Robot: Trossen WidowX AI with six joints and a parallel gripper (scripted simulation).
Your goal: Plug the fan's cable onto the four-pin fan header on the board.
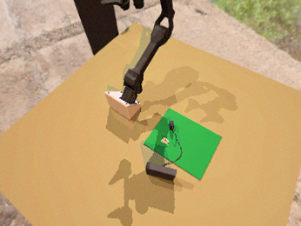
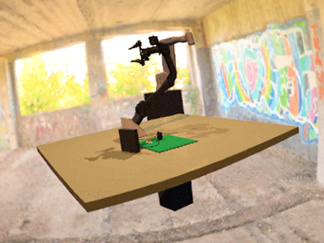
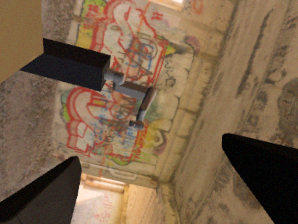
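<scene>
Now: the dark plug 510 mm below my gripper tip, 340 mm ahead of it and 70 mm to the right of it. From my gripper tip the other things lie so: white-framed fan header 530 mm below, 350 mm ahead, 150 mm to the right; then green board 540 mm below, 420 mm ahead, 110 mm to the right; then dark fan box 470 mm below, 400 mm ahead, 290 mm to the right.
</scene>
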